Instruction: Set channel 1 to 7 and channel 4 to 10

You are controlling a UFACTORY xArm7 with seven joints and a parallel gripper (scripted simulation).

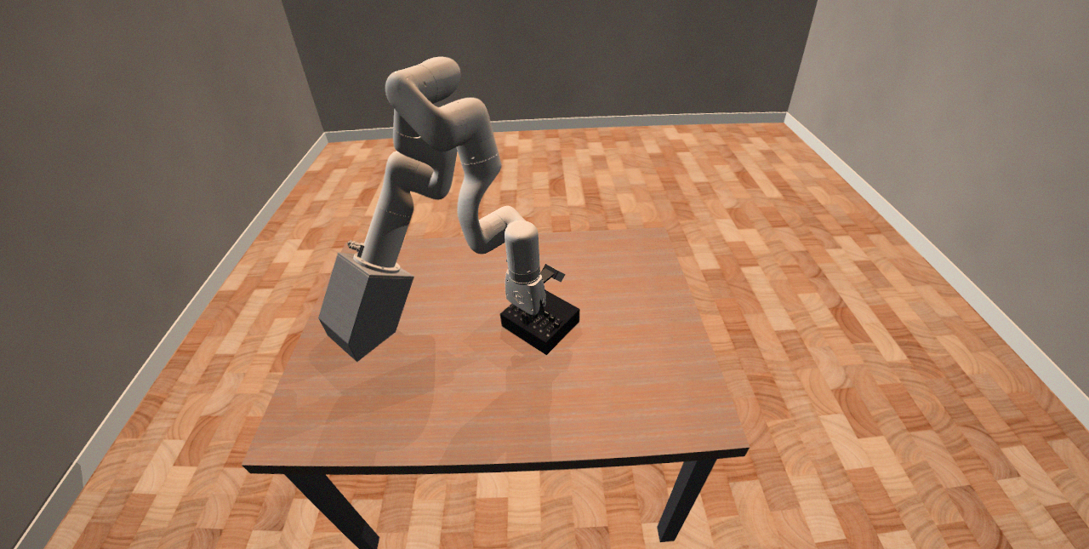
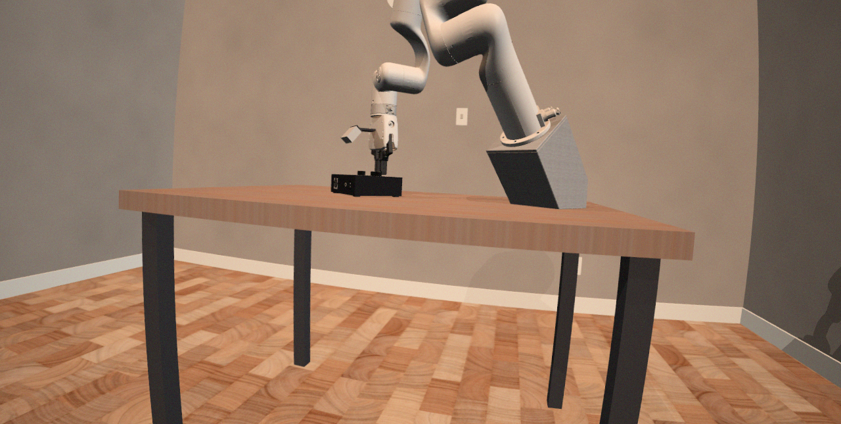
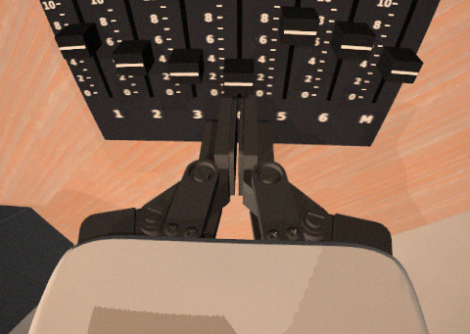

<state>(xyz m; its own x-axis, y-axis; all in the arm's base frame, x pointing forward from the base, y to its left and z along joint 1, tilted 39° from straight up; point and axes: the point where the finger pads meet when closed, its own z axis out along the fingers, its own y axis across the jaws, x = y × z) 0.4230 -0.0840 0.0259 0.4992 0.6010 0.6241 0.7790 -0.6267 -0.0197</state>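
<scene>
The channel 3 fader cap lies 40 mm to the left of my hand and 10 mm below it. Also, from my hand: channel 5 fader cap (40 mm ahead, 30 mm to the left, 10 mm below); channel 2 fader cap (20 mm behind, 50 mm to the left, 10 mm below); channel 4 fader cap (10 mm ahead, 20 mm to the left, 10 mm below).
</scene>
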